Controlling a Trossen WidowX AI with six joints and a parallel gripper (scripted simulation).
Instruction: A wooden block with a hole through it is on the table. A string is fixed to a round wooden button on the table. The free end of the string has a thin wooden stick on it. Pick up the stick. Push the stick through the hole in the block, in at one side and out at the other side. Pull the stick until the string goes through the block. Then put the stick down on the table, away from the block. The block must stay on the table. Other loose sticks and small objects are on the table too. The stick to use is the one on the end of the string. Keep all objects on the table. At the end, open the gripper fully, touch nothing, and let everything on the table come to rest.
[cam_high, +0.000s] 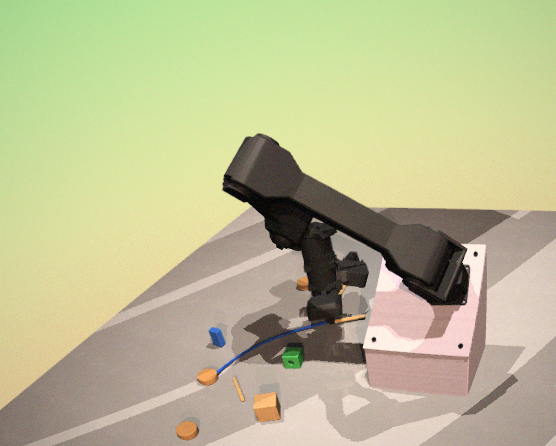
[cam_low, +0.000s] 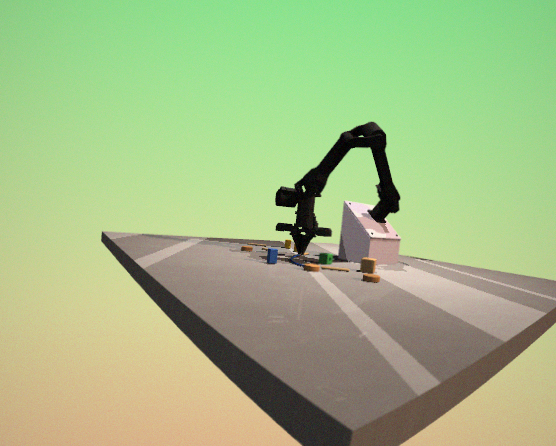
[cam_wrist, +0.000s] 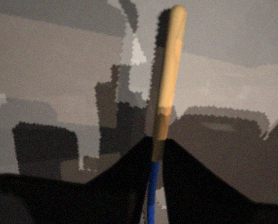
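My gripper tip is 130 mm to the right of the green block, 20 mm short of it and 10 mm below it. From my gripper tip the other things lie so: round wooden button (220 mm to the left, 160 mm ahead); thin wooden stick (10 mm to the right, 10 mm behind); blue block (210 mm ahead, 110 mm to the left, 10 mm above).
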